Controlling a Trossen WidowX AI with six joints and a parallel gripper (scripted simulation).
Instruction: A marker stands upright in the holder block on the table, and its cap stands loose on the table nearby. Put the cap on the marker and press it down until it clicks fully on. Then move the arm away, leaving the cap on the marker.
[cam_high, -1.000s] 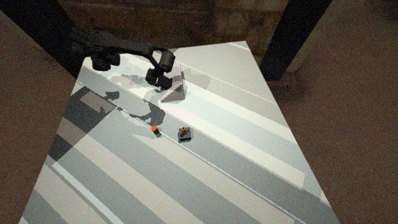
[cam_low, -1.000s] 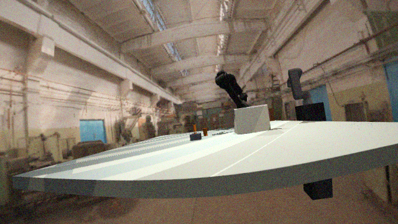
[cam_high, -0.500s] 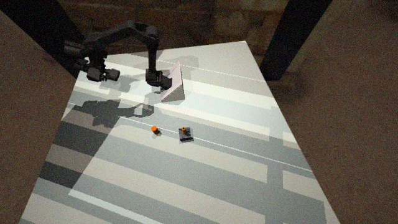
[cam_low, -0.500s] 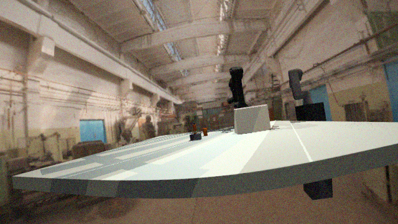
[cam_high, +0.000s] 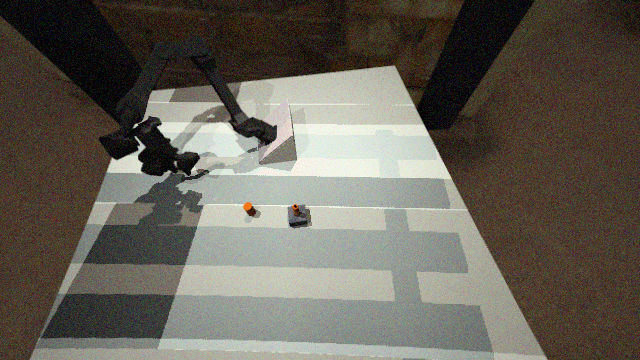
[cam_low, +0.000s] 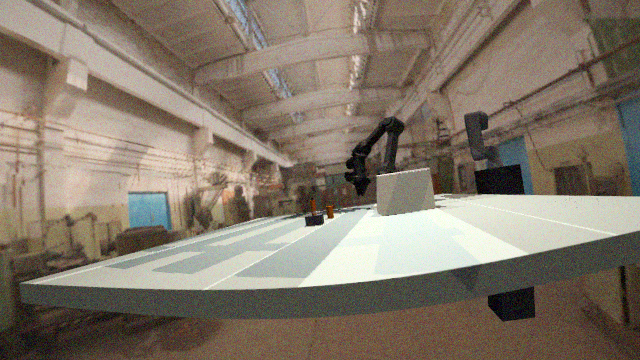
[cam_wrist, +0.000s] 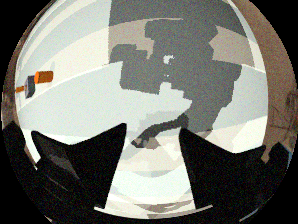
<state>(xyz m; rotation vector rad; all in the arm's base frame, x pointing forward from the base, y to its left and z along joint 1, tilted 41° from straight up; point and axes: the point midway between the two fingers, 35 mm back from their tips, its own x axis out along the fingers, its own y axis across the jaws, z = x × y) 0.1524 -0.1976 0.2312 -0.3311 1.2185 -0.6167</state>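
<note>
The orange cap lies 23 cm to the left of my gripper tip, 13 cm ahead of it and 5 cm below it. Round my gripper tip: holder block: 40 cm to the left, 15 cm ahead, 6 cm below.
</note>
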